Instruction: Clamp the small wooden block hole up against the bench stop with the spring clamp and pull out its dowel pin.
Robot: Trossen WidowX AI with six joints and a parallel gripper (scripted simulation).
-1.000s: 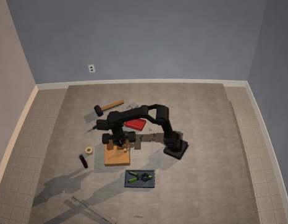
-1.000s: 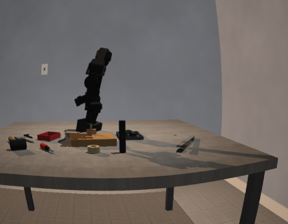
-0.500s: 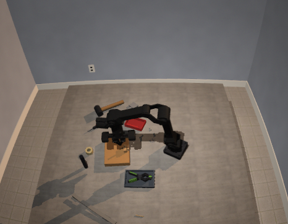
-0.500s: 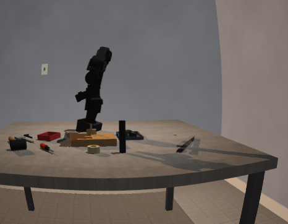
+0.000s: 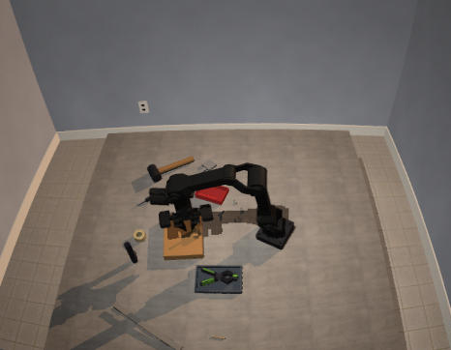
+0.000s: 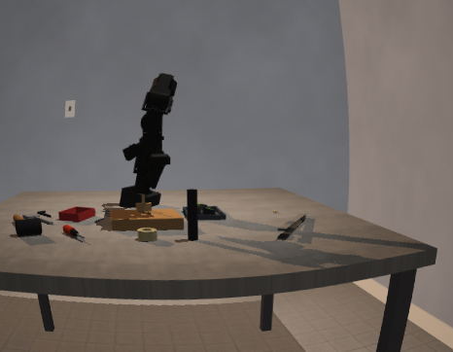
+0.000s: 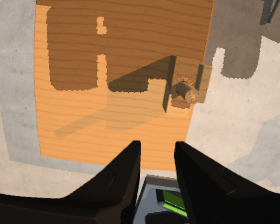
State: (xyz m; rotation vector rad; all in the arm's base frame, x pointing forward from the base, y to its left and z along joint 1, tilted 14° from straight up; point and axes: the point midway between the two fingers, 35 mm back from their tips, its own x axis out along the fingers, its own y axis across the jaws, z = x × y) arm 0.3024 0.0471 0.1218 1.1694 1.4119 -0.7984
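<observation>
The dark tray is 13 cm behind my hand, 14 cm to the left of it and 13 cm below it. From my hand the other things lie so: bench stop (3 cm behind, 4 cm to the right, 9 cm below); then dowel pin (1 cm behind, 3 cm to the right, 8 cm below); then small wooden block (2 cm behind, 3 cm to the right, 9 cm below).
</observation>
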